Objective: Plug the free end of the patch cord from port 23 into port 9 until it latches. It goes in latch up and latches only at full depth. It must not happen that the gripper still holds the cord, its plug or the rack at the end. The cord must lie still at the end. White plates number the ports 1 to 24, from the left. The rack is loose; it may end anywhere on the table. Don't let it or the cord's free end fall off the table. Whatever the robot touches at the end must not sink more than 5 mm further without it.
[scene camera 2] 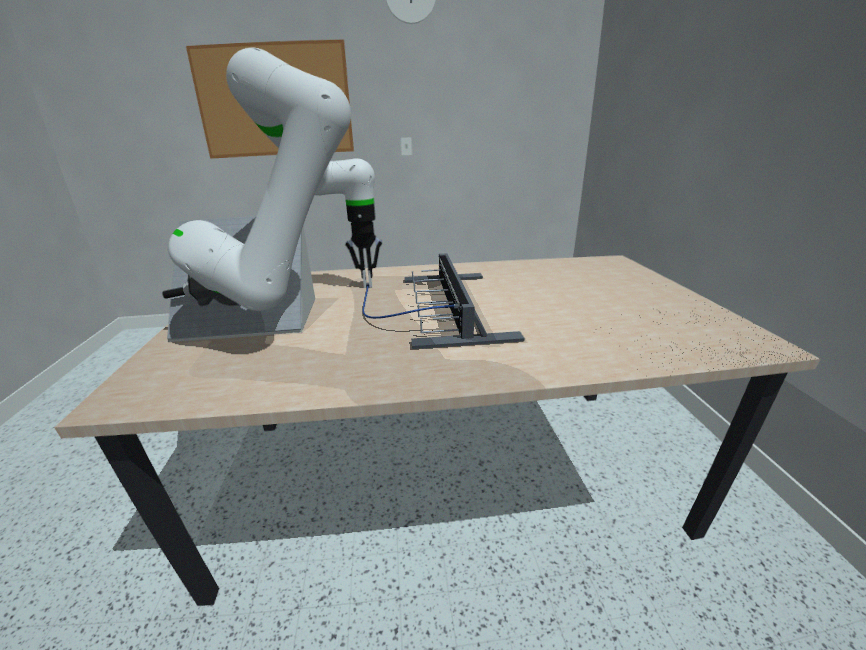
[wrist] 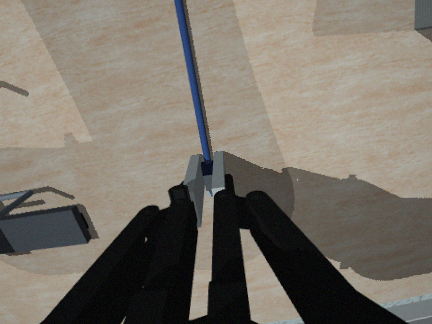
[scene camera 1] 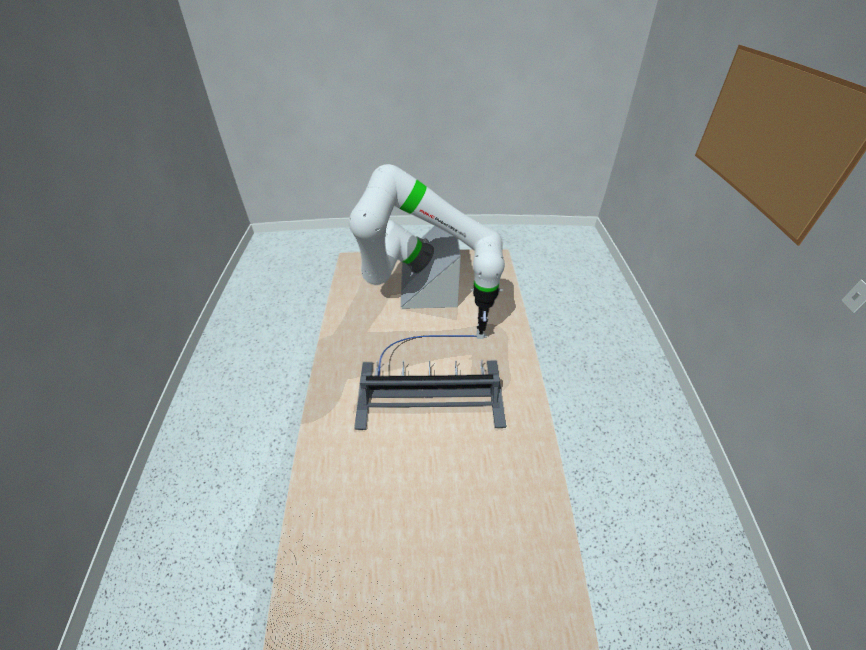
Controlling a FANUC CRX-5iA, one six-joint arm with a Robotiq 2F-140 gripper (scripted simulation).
Path:
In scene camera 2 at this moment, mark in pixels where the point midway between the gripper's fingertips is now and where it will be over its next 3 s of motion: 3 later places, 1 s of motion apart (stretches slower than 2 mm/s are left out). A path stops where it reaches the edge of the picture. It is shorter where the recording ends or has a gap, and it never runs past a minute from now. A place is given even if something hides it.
The gripper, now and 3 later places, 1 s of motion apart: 368,286; 367,277; 366,270; 374,270

